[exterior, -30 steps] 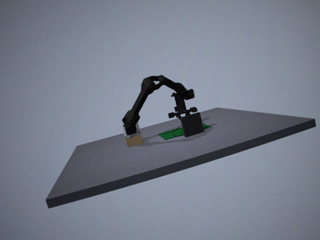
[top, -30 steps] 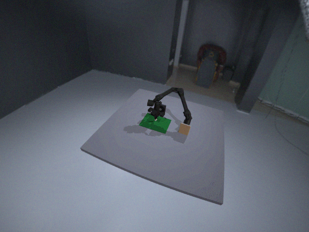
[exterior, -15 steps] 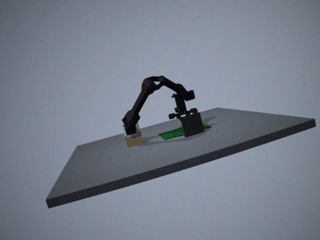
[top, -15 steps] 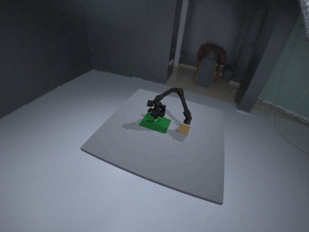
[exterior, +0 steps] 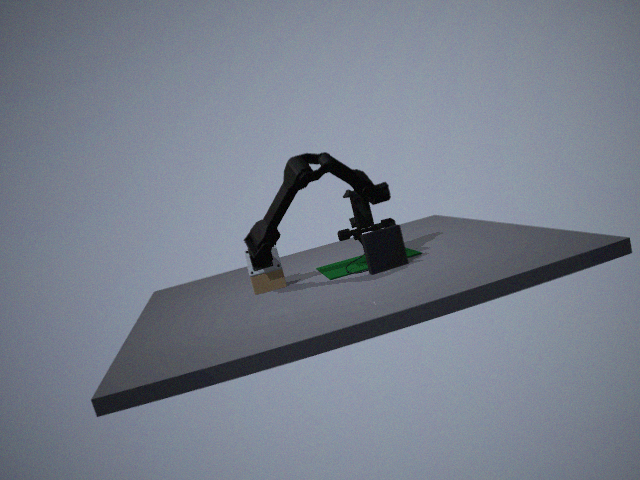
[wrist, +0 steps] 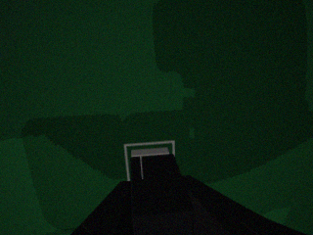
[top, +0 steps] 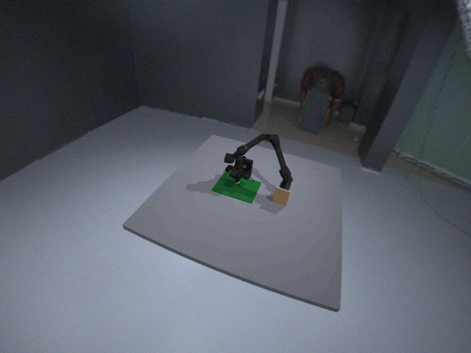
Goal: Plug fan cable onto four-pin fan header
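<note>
Right now the fan plug is 10 mm to the right of my gripper tip and 10 mm above it. Also, from my gripper tip: green board (40 mm below, 30 mm to the left, 20 mm behind); dark square fan (160 mm to the right, 40 mm above).
</note>
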